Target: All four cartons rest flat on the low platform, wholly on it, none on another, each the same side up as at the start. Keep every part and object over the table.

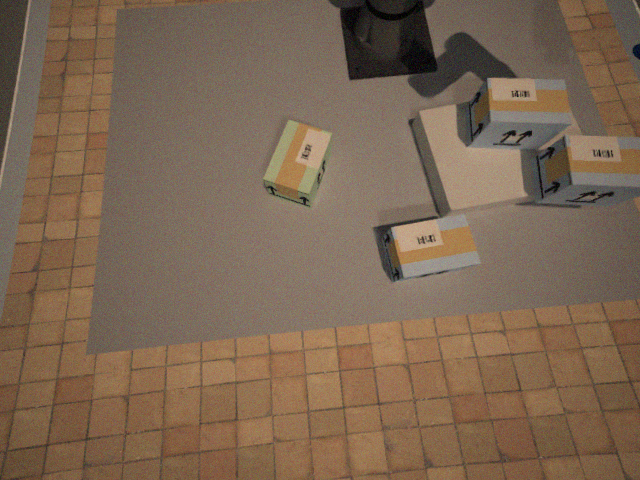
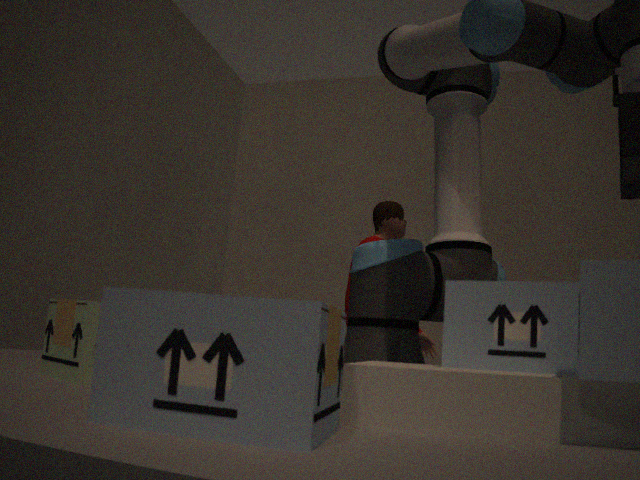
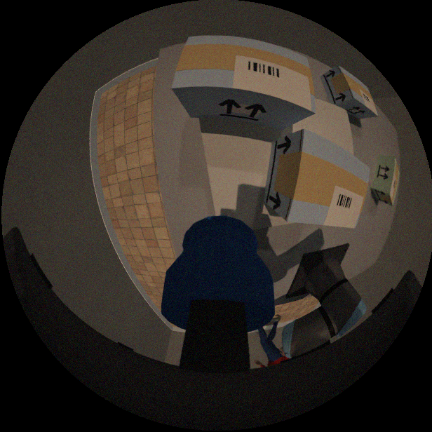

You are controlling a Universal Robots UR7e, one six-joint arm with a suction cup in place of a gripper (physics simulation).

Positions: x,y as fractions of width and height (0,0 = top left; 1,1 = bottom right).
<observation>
My suction cup (image 3: 0.51,0.60): 3 cm from the lens. A low platform (image 3: 0.55,0.36): 20 cm from the lens. The marked spots on the low platform and my suction cup are 18 cm apart.
</observation>
